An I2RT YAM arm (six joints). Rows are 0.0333 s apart.
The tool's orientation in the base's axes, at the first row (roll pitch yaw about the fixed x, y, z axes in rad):
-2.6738 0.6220 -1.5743
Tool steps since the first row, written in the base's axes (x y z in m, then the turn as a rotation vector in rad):
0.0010 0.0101 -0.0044 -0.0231 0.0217 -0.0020
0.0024 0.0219 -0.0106 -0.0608 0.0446 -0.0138
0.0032 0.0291 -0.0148 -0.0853 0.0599 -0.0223
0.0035 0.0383 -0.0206 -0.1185 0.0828 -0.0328
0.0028 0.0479 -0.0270 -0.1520 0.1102 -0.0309
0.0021 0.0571 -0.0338 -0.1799 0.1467 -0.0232
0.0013 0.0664 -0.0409 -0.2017 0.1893 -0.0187
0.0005 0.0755 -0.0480 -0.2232 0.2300 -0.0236
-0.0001 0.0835 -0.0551 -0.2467 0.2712 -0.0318
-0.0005 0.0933 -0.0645 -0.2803 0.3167 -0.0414
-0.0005 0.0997 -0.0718 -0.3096 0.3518 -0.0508
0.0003 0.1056 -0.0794 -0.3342 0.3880 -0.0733
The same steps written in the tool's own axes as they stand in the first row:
-0.0056 0.0034 0.0089 -0.0164 0.0271 0.0022
-0.0116 0.0076 0.0201 -0.0280 0.0711 0.0056
-0.0150 0.0103 0.0273 -0.0354 0.1002 0.0086
-0.0191 0.0146 0.0364 -0.0478 0.1397 0.0131
-0.0232 0.0201 0.0457 -0.0711 0.1762 0.0107
-0.0267 0.0257 0.0551 -0.1052 0.2079 0.0114
-0.0301 0.0315 0.0647 -0.1424 0.2370 0.0204
-0.0334 0.0372 0.0742 -0.1725 0.2688 0.0353
-0.0358 0.0425 0.0832 -0.2012 0.3037 0.0520
-0.0382 0.0489 0.0949 -0.2325 0.3493 0.0673
-0.0392 0.0533 0.1035 -0.2554 0.3882 0.0791
-0.0396 0.0569 0.1125 -0.2717 0.4280 0.1030

